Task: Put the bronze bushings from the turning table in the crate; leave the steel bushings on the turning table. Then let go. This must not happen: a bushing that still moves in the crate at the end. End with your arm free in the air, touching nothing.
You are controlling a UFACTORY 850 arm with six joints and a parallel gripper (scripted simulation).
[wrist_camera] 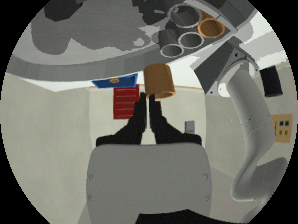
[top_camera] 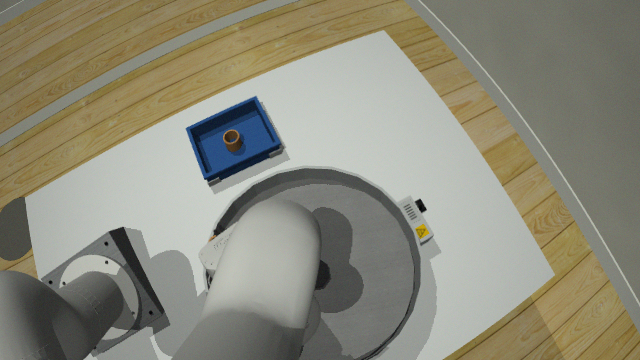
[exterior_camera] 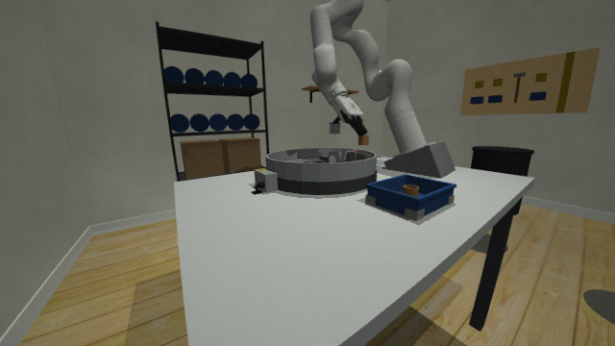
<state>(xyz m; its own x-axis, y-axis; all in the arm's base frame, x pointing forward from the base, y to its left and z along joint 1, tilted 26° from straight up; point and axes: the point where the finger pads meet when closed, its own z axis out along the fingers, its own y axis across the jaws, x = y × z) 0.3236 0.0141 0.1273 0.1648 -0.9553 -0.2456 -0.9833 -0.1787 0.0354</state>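
The blue crate is 260 mm to the left of my hand, 160 mm below it and 100 mm ahead of it. The rest, counted from my hand: grey turning table: 130 mm below, 120 mm ahead, 100 mm to the right.
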